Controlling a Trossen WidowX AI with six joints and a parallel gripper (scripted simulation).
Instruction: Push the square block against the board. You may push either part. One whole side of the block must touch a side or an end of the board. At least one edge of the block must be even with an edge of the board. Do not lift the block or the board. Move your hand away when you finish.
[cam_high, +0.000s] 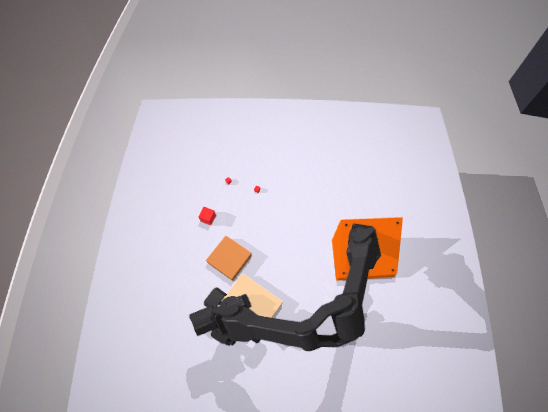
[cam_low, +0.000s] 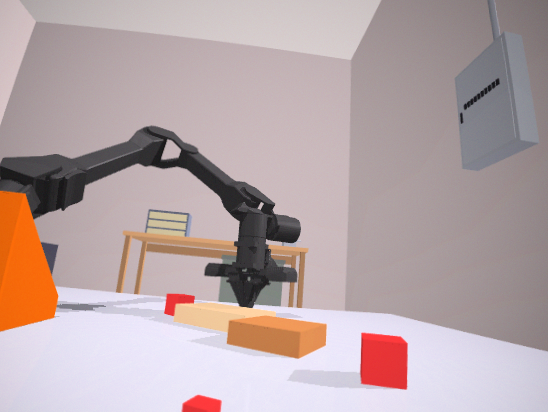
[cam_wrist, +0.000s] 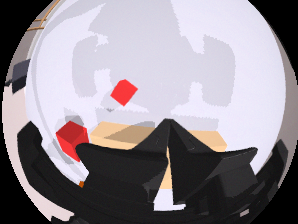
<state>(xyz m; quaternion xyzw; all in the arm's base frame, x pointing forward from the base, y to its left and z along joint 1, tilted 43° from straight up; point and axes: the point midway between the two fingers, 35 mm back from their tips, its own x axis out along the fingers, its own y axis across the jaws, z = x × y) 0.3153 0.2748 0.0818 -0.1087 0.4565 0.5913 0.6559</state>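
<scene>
The board lies 60 mm to the right of my gripper tip and 30 mm behind it. The rest, counted from my gripper tip: square block (180 mm to the right, 60 mm ahead).
</scene>
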